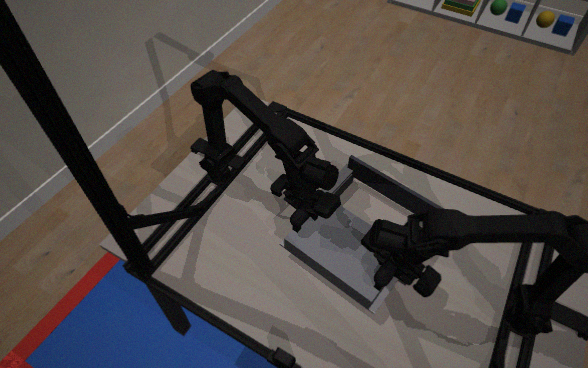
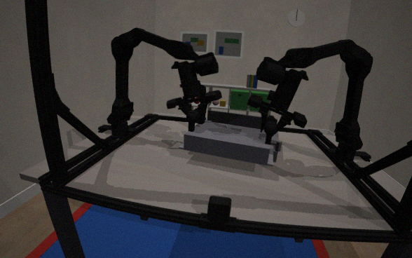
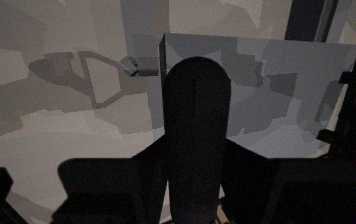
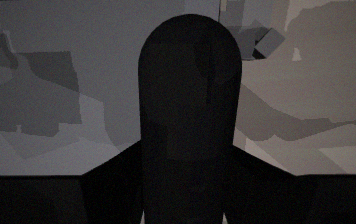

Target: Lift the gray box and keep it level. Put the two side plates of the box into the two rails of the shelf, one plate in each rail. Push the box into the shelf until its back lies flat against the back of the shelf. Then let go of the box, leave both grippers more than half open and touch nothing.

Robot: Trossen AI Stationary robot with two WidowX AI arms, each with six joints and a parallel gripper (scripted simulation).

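Now: right hand 20 mm short of the gray box, 120 mm to the right of it and 50 mm above it. From my right hand the other things lie so: dark back bar 270 mm ahead, 80 mm to the left, 70 mm below.
Right now the gray box is 120 mm to the right of my left hand, 50 mm below it and 20 mm behind it. Also, from my left hand: dark back bar 230 mm ahead, 160 mm to the right, 80 mm below.
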